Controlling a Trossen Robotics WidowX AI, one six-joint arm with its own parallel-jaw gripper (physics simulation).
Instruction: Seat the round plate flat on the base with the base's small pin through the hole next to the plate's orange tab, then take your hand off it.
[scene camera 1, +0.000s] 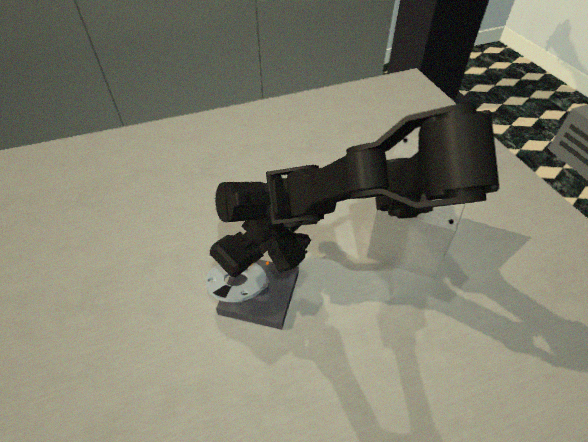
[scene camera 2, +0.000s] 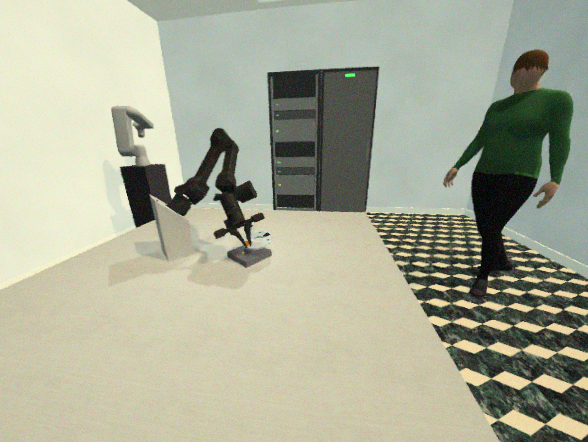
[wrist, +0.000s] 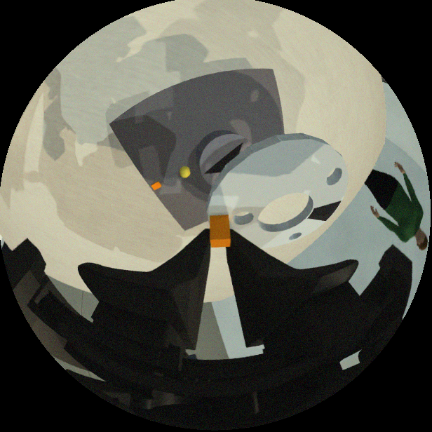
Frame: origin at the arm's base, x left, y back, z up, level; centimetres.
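Where they show: gripper, fingertip midpoint: (scene camera 2: 248, 246); arm's base, link origin: (scene camera 2: 175, 211).
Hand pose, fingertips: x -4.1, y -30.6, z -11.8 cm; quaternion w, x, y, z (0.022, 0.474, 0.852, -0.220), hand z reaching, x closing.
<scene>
Things, the pixels of their top centre, and the offset from my fingertips. "spot": a spot on its surface instead. Level surfaces: height alone.
- round white plate, top centre: (scene camera 1: 234, 272) (scene camera 2: 257, 236) dy -2.3, dx +4.2, dz +2.7 cm
- dark square base, top centre: (scene camera 1: 258, 281) (scene camera 2: 248, 246) dy +1.6, dx +4.2, dz -2.2 cm
- small orange mark, surface spot: (scene camera 1: 267, 263) spot: dy +4.7, dx -0.4, dz -3.8 cm
- table, surface height: dz -6.3 cm
The round white plate (scene camera 1: 257, 281) (scene camera 2: 263, 241) (wrist: 300, 170) is tilted above the dark square base (scene camera 1: 280, 302) (scene camera 2: 247, 259) (wrist: 225, 95), off towards one side. My gripper (scene camera 2: 247, 243) (wrist: 217, 234) is shut on the plate's orange tab (wrist: 220, 226); its fingers hide the tab in scene view 1. The hole next to the tab (wrist: 244, 218) is apart from the small yellow pin (wrist: 185, 172), which stands uncovered in the wrist view. A small orange mark (scene camera 1: 267, 263) (wrist: 156, 186) lies near the base's edge. The plate partly hides the base's round centre feature (wrist: 215, 147).
A pale upright panel (scene camera 2: 173, 235) stands on the table (scene camera 1: 125, 325) (scene camera 2: 225, 350) beside the arm. Behind are a dark cabinet (scene camera 2: 347, 145) and a device on a black pedestal (scene camera 2: 145, 195). A person in green (scene camera 2: 517, 135) stands on the patterned floor.
</scene>
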